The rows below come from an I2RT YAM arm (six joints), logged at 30 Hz.
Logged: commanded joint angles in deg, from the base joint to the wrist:
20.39 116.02 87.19 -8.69 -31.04 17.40
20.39 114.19 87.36 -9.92 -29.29 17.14
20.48 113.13 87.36 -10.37 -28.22 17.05
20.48 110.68 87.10 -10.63 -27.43 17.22
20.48 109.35 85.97 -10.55 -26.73 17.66
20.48 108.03 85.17 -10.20 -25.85 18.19
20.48 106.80 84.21 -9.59 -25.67 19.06
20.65 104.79 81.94 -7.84 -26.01 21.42
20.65 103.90 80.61 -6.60 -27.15 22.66
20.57 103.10 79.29 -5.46 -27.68 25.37
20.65 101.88 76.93 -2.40 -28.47 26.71
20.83 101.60 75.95 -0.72 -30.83 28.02
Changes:
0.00 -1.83 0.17 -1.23 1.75 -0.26
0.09 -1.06 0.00 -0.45 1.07 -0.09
0.00 -2.45 -0.26 -0.26 0.79 0.17
0.00 -1.33 -1.13 0.08 0.70 0.44
0.00 -1.32 -0.80 0.35 0.88 0.53
0.00 -1.23 -0.96 0.61 0.18 0.87
0.17 -2.01 -2.27 1.75 -0.34 2.36
0.00 -0.89 -1.33 1.24 -1.14 1.24
-0.08 -0.80 -1.32 1.14 -0.53 2.71
0.08 -1.22 -2.36 3.06 -0.79 1.34
0.18 -0.28 -0.98 1.68 -2.36 1.31

